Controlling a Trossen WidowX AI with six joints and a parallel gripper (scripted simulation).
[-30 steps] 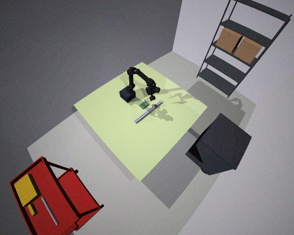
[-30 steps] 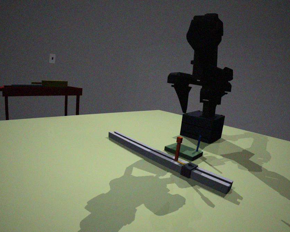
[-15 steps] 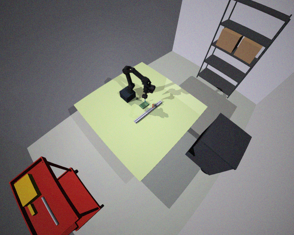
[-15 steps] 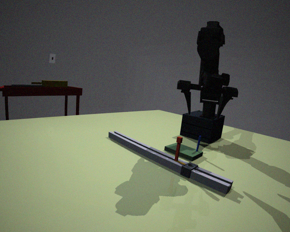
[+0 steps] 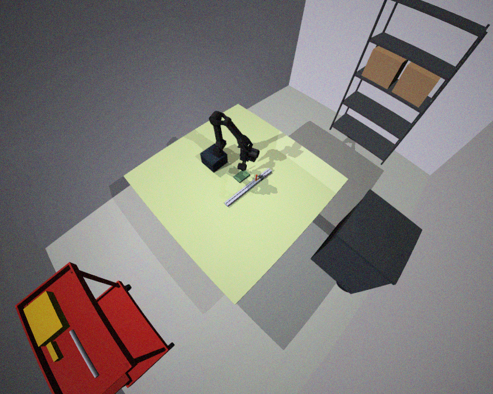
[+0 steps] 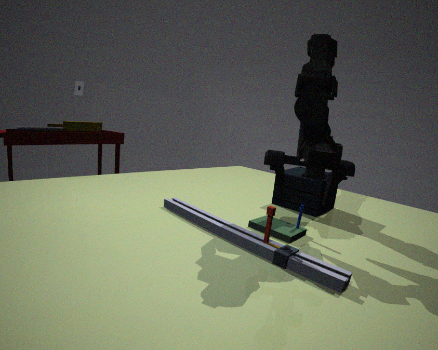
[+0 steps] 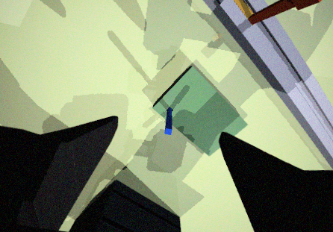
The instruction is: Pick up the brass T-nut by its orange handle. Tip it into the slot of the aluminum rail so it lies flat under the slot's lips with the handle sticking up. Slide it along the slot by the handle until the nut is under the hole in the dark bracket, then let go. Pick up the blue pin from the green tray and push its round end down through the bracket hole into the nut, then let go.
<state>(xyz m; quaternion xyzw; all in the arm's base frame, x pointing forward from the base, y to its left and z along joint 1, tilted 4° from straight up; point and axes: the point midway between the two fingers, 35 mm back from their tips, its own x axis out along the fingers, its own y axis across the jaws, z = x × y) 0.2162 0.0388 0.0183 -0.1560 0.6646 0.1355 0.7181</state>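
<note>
Now: gripper tip 4 cm above the blue pin. Round my gripper tip: green tray: 2 cm to the right, 6 cm below; brass T-nut: 13 cm ahead, 1 cm to the left, 2 cm below.
</note>
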